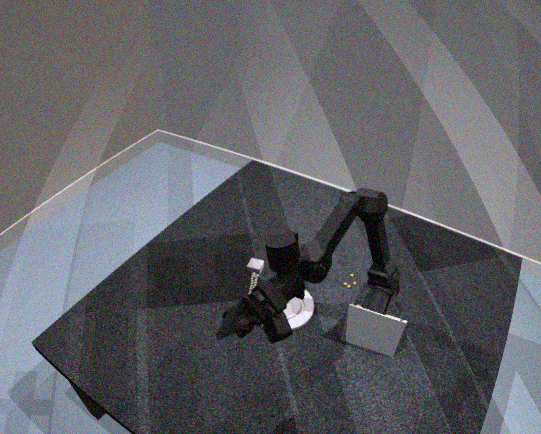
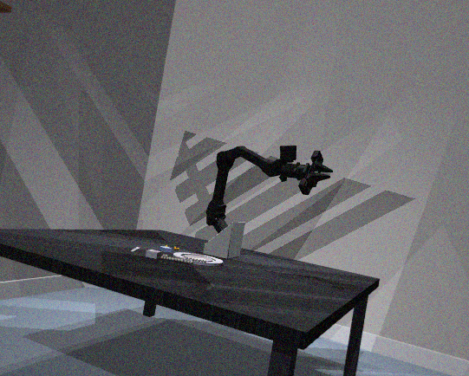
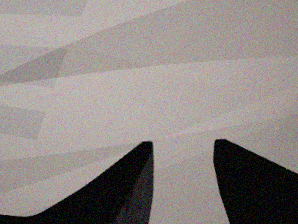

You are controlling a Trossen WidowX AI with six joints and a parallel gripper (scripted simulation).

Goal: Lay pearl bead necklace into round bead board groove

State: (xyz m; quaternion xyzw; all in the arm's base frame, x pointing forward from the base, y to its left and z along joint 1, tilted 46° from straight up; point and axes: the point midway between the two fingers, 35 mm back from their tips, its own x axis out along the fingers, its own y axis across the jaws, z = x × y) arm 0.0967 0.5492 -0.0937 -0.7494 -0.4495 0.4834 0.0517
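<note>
My gripper tip is now 44 cm to the left of the round white bead board, 41 cm above it and 14 cm short of it. The rest, counted from my gripper tip: small white block (54 cm to the right, 41 cm below, 31 cm ahead); small blue cube (61 cm to the right, 41 cm below, 12 cm ahead); thin white stick (66 cm to the right, 42 cm below, 26 cm ahead).
</note>
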